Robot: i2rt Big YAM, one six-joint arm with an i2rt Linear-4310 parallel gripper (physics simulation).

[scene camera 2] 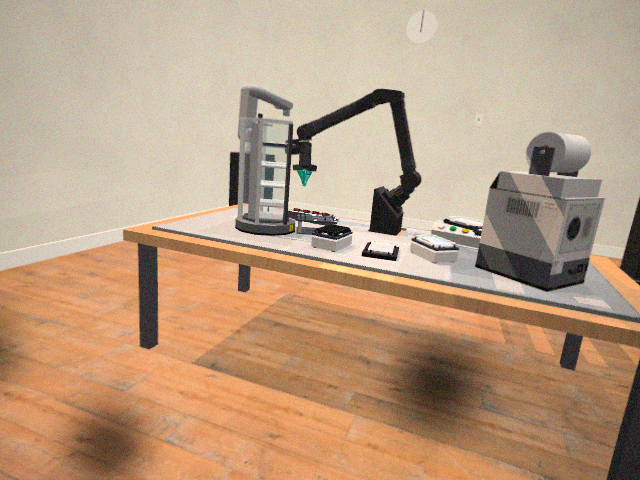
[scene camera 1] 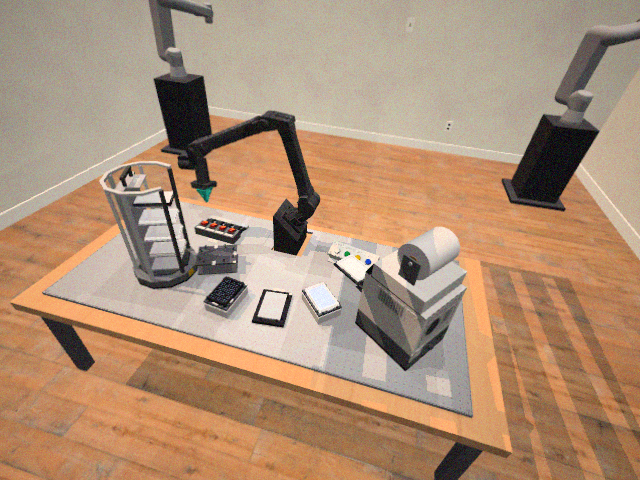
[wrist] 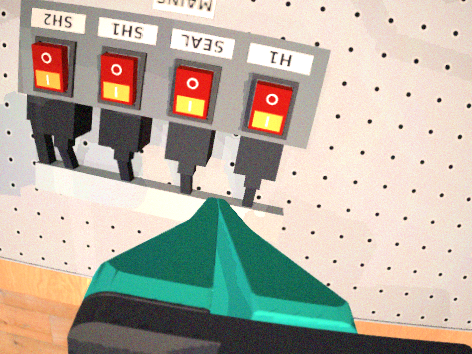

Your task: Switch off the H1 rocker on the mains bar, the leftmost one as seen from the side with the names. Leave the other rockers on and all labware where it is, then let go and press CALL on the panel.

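Frame: origin at the arm's base, x left, y back, z up, level; centimetres.
Where they show: gripper, between the fingertips: (scene camera 2: 304, 186) (scene camera 1: 207, 202) (wrist: 213, 212); arm's base, origin of its link: (scene camera 2: 390, 201) (scene camera 1: 292, 219).
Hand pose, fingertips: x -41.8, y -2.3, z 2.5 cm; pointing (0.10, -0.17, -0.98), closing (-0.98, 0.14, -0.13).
Note:
Each offset is from my fingertips to the top centre of the thing. "*": to the spot under its first point.
The mains bar (scene camera 1: 219, 236) (wrist: 316, 75) lies at the back left of the table. Its H1 rocker {dz -10.4, dx -1.8, dy -2.3 cm} (wrist: 270, 107) is at the right end in the wrist view. The SEAL rocker {dz -10.4, dx +3.1, dy -2.8 cm} (wrist: 193, 92), SH1 rocker {dz -10.4, dx +8.1, dy -3.3 cm} (wrist: 118, 79) and SH2 rocker {dz -10.4, dx +13.1, dy -3.8 cm} (wrist: 49, 67) stand beside it. All four are red with a yellow I half and look tilted alike. My gripper (scene camera 1: 205, 199) (scene camera 2: 304, 184) (wrist: 213, 212) is shut and empty, tips down, above the bar and apart from it. The panel {dz -7.3, dx +73.1, dy -4.7 cm} (scene camera 1: 337, 256) (scene camera 2: 464, 237) has white, green, yellow and blue buttons; their names cannot be read.
A round shelf tower {* dz -11.7, dx -1.5, dy -43.3 cm} (scene camera 1: 153, 281) (scene camera 2: 262, 228) stands left of the bar. A grey block {dz -8.1, dx +15.6, dy -23.2 cm} (scene camera 1: 218, 264) lies in front of it. Black plugs {dz -12.0, dx -1.5, dy +1.3 cm} (wrist: 257, 160) stick out along the bar. Trays and plates lie mid-table. A large boxy machine {dz +29.9, dx +95.7, dy -36.8 cm} (scene camera 1: 408, 320) (scene camera 2: 522, 232) stands at the right.

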